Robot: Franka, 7 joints.
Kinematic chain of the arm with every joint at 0, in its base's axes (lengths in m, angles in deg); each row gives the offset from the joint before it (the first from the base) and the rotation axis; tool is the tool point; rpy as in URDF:
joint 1: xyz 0 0 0.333 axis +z
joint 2: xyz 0 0 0 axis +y
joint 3: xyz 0 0 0.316 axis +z
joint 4: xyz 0.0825 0 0 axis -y
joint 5: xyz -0.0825 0 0.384 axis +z
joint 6: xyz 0 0 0 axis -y
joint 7: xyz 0.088 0 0 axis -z
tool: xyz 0 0 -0.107 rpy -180 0 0
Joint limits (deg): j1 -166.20..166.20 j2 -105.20..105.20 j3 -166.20..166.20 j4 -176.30..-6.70 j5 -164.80..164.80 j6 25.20..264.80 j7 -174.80..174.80
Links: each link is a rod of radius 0.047 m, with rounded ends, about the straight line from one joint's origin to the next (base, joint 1, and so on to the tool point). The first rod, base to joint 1, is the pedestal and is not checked.
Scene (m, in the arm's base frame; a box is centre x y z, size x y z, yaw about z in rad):
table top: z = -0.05
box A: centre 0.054 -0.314 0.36 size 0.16 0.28 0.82 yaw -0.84
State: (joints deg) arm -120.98 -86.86 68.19 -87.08 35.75 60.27 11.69
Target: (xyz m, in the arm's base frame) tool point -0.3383 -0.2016 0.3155
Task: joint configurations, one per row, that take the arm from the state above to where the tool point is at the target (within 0.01 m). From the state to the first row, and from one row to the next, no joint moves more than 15 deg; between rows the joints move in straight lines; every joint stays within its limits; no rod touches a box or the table.
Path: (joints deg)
1: -125.96 -82.35 54.13 -89.08 35.72 66.78 14.00
2: -130.93 -77.85 40.07 -91.09 35.70 73.30 16.30
3: -135.91 -73.34 26.01 -93.09 35.67 79.81 18.61
4: -140.89 -68.84 11.95 -95.10 35.65 86.33 20.91
5: -145.87 -64.33 -2.11 -97.10 35.62 92.84 23.22
6: -150.84 -59.83 -16.18 -99.11 35.60 99.36 25.53
7: -155.82 -55.32 -30.24 -101.11 35.57 105.87 27.83
8: -158.42 -41.52 -19.65 -109.13 30.75 99.71 23.80
9: -161.01 -27.72 -9.06 -117.14 25.93 93.55 19.76
10: -163.61 -13.92 1.53 -125.15 21.11 87.40 15.73
11: -166.20 -0.12 12.12 -133.16 16.29 81.24 11.69

